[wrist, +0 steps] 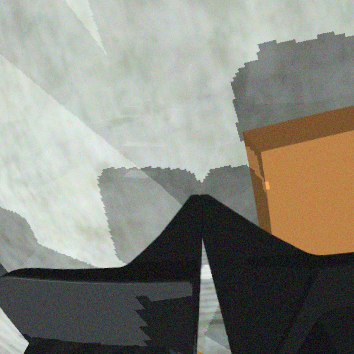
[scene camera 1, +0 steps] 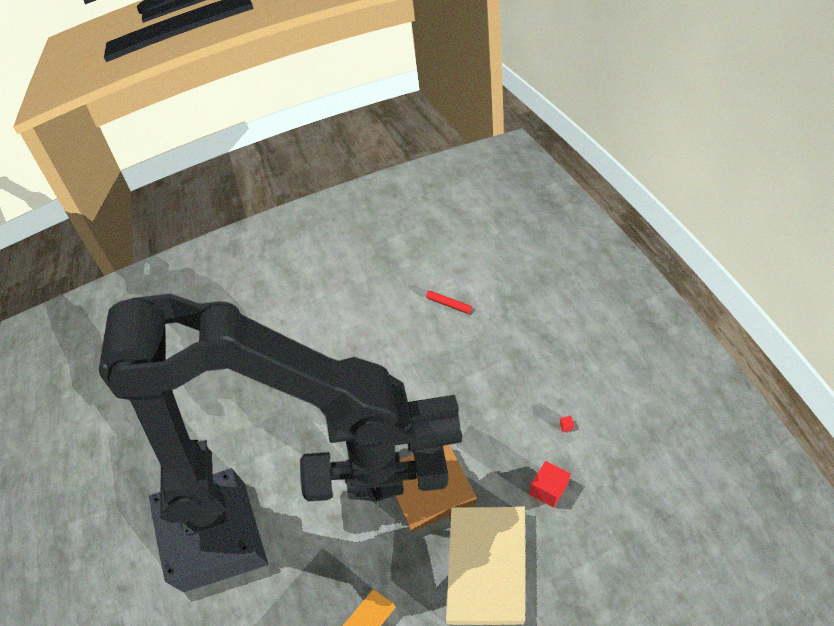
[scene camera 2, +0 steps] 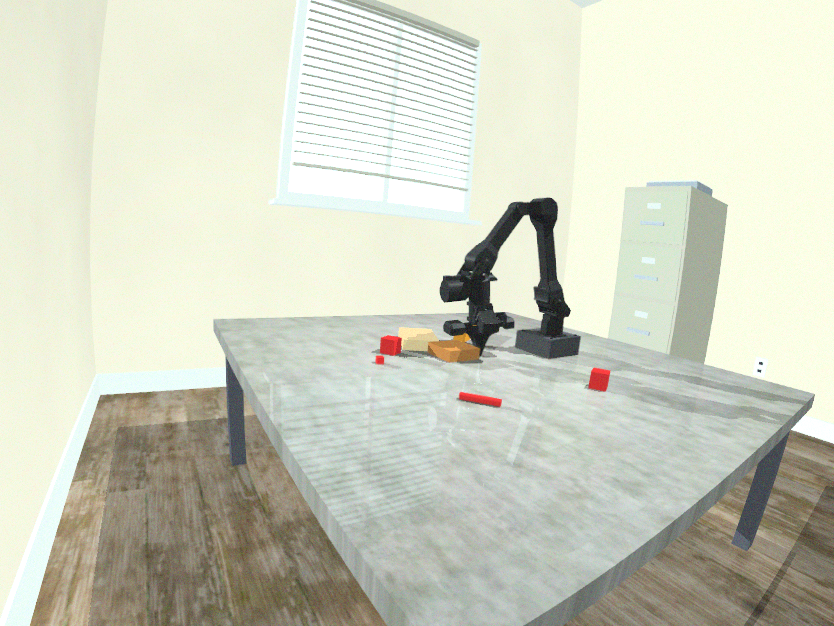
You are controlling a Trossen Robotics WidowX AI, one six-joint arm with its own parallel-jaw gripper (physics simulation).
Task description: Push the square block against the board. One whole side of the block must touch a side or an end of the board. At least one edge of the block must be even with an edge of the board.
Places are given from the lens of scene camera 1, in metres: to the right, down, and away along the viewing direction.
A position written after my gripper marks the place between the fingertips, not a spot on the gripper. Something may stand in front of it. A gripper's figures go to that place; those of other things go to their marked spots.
my gripper point(scene camera 1: 375, 498): -0.06, 0.26, 0.82
pale tan board point(scene camera 1: 487, 544): 0.09, 0.30, 0.73
square orange-brown block point(scene camera 1: 420, 508): 0.01, 0.26, 0.78
